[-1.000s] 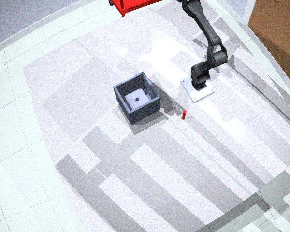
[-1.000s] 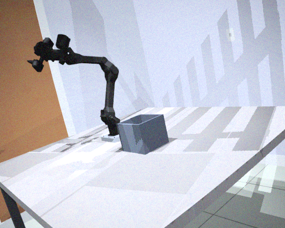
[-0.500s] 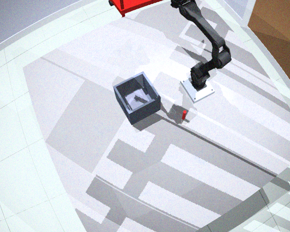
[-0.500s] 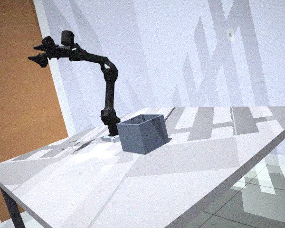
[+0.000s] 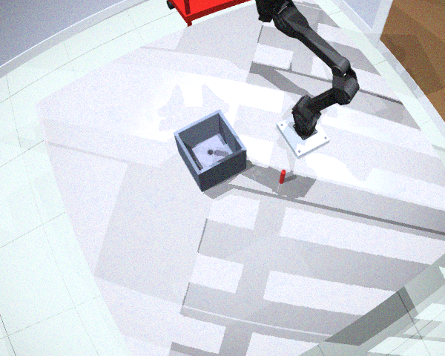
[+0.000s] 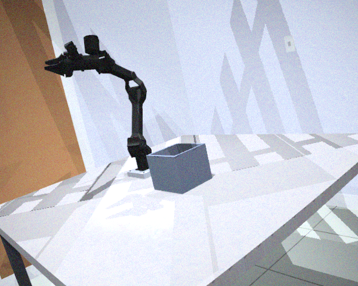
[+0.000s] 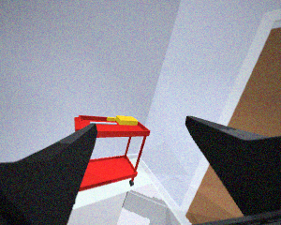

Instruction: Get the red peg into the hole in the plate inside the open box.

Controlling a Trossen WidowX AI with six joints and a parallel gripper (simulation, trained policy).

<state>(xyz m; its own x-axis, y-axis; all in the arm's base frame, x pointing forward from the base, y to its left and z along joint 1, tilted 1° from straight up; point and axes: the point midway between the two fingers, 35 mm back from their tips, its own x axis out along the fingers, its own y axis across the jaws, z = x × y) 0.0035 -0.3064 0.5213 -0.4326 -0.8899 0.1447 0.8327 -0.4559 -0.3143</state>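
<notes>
The red peg lies 180 mm ahead of my gripper tip, 440 mm to the left of it and 510 mm below it. Also, from my gripper tip: pale plate 330 mm ahead, 260 mm to the left, 510 mm below.
</notes>
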